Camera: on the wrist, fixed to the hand. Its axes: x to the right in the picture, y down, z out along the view.
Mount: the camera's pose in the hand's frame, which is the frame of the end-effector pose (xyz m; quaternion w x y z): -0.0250 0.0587 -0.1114 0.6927 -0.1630 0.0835 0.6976
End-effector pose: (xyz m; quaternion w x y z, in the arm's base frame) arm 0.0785 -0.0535 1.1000 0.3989 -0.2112 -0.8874 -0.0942
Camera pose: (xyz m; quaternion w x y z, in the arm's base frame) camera 0.1942 -0.0460 1.1552 0.3817 -0.8225 -0.4187 0.0507
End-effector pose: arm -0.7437 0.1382 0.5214 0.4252 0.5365 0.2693 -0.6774
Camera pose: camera -0.6359 0.2079 0.5195 0.8320 0.5467 -0.0418 -0.0839
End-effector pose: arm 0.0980 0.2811 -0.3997 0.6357 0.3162 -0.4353 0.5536
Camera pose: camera 0.0630 0.3798 -0.4739 0.1420 -0.2345 -0.5592 0.7824
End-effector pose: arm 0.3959 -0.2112 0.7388 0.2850 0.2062 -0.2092 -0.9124
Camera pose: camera 0.4954 -0.2695 0.6824 0.8850 0.0266 -0.1162 -0.4501
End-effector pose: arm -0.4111 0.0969 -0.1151 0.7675 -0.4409 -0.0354 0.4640
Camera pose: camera -0.4136 0.0172 -0.2157 0.1390 -0.4939 0.2715 0.8142
